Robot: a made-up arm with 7 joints. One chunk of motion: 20 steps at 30 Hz.
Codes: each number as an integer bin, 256 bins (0 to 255) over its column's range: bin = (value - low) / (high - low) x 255, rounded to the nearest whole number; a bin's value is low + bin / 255 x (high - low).
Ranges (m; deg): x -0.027..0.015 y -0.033..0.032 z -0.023..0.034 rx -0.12..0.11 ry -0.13..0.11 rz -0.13..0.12
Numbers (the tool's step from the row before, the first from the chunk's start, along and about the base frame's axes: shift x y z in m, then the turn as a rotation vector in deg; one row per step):
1: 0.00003 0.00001 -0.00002 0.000 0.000 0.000
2: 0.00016 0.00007 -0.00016 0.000 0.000 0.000
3: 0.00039 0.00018 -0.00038 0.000 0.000 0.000
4: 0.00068 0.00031 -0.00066 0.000 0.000 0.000
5: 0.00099 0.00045 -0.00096 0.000 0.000 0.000
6: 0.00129 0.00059 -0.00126 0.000 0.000 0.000
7: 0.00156 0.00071 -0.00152 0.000 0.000 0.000
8: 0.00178 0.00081 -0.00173 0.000 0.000 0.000
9: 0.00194 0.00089 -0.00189 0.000 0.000 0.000
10: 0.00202 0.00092 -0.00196 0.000 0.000 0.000
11: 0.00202 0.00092 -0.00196 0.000 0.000 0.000
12: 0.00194 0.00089 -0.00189 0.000 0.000 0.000
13: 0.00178 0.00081 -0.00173 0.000 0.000 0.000
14: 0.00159 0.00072 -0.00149 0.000 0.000 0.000
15: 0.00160 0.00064 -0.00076 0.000 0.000 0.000
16: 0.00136 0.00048 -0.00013 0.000 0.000 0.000
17: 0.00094 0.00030 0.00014 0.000 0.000 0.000
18: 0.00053 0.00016 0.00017 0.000 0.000 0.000
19: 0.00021 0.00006 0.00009 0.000 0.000 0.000
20: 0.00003 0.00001 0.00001 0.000 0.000 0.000
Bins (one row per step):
1: 164 130 103 133 138 133
2: 165 130 102 133 138 133
3: 166 130 101 133 138 133
4: 168 131 100 133 138 133
5: 170 131 99 133 138 133
6: 172 132 97 133 138 133
7: 173 132 96 133 138 133
8: 175 133 95 133 138 133
9: 176 133 94 133 138 133
10: 176 133 94 133 138 133
11: 176 133 94 133 138 133
12: 176 133 94 133 138 133
13: 175 133 95 133 138 133
14: 174 132 96 133 138 133
15: 174 132 99 133 138 133
16: 172 131 102 133 138 133
17: 170 131 104 133 138 133
18: 167 130 104 133 138 133
19: 165 130 103 133 138 133
20: 164 130 103 133 138 133

